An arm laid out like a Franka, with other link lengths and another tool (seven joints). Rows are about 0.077 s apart.
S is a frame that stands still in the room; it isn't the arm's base.
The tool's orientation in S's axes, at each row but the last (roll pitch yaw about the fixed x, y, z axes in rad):
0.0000, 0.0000, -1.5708
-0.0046, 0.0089, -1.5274
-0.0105, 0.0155, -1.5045
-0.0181, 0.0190, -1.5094
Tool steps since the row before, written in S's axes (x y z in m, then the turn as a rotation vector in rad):
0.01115, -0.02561, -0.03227, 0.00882, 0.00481, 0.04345
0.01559, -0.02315, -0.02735, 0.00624, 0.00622, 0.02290
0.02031, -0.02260, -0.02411, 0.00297, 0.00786, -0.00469
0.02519, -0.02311, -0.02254, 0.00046, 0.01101, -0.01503
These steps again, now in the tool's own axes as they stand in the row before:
0.02561, 0.01115, -0.03227, -0.00481, 0.00882, 0.04345
0.02405, 0.01470, -0.02707, -0.00615, 0.00640, 0.02288
0.02427, 0.01902, -0.02354, -0.00757, 0.00353, -0.00477
0.02504, 0.02412, -0.02164, -0.01067, 0.00141, -0.01521

